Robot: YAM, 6 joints.
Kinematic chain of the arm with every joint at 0, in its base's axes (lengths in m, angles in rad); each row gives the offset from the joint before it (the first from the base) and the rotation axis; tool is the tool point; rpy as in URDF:
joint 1: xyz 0 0 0.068 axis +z
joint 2: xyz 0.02 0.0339 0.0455 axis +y
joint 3: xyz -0.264 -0.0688 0 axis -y
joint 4: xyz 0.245 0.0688 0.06 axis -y
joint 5: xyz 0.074 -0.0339 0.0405 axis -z
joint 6: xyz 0.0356 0 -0.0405 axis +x
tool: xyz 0 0 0 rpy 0 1.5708 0
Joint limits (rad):
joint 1: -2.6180..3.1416
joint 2: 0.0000..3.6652
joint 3: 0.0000..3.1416
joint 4: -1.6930..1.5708
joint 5: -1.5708..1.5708
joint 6: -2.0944..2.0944
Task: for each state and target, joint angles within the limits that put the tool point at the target. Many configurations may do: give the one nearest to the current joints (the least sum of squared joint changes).
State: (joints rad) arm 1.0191 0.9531 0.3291 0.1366 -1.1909 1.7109
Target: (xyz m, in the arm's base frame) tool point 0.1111 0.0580 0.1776
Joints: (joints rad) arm 0.2048 0.5427 0.1415 0.0127 -1.2883 1.7109
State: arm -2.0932 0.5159 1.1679 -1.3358 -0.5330 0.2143
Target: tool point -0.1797 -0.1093 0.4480
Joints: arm -2.6180 1.1561 1.5503 -0.9387 -0.1355 0.2143
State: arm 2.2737 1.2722 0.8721 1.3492 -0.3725 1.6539
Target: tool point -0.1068 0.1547 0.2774
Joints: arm 2.1051 1.0312 0.2623 1.4171 -0.3777 1.6539
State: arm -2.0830 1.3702 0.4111 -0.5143 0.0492 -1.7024
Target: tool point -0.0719 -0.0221 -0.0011
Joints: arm -2.6180 2.1380 0.2137 -0.2521 0.4918 -1.7024
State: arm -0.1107 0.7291 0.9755 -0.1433 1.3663 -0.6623
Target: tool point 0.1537 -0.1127 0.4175
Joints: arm -0.4497 0.9597 1.0699 -0.0958 1.3444 -0.6623
